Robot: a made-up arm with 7 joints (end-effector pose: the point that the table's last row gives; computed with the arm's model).
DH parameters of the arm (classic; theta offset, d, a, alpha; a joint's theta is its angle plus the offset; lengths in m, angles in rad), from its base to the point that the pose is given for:
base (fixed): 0 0 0 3.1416
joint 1: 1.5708 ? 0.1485 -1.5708
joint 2: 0 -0.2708 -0.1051 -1.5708
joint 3: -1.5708 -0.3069 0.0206 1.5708
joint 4: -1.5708 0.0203 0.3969 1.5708
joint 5: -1.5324 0 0.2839 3.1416
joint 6: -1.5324 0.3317 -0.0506 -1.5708
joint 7: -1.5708 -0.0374 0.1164 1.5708
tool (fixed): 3.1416 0.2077 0 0
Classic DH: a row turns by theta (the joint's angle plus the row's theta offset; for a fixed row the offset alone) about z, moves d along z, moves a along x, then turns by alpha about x.
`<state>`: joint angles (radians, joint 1 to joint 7).
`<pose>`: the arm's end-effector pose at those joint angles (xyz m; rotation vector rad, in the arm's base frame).
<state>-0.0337 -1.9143 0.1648 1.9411 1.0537 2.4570 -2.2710</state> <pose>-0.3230 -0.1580 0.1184 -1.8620 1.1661 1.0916</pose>
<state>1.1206 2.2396 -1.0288 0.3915 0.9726 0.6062 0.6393</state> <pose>-0.9747 -0.2217 0.0551 -2.3566 -0.3330 -0.7637</pose>
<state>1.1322 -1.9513 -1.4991 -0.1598 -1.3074 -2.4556 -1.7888</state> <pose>0.1471 -0.0473 0.5486 -2.8359 1.1133 -0.6290</pose>
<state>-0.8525 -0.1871 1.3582 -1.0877 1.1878 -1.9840 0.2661</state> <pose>-0.1760 0.8006 -0.8094 -0.9693 -1.9444 -0.4718</pose>
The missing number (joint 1, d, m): -0.2181
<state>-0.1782 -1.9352 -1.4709 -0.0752 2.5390 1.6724 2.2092</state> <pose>0.5309 0.6638 1.0718 -0.5030 -0.0235 -2.1933</pose>
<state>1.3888 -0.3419 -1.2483 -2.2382 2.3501 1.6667 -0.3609</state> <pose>-0.2314 -0.5452 -0.2500 -1.5351 -0.8370 -1.4527</pose>
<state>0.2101 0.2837 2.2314 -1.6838 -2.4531 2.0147 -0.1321</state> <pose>0.1341 -0.0486 -0.5456 -1.8855 -0.7467 -1.8130</pose>
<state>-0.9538 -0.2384 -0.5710 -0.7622 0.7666 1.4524 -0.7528</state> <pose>0.0878 0.3540 -0.5275 -0.3525 0.0941 -0.0556</pose>
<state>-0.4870 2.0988 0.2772 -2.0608 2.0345 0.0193 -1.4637</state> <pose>0.9750 0.1023 0.0482 1.6854 -1.7048 -1.8016</pose>
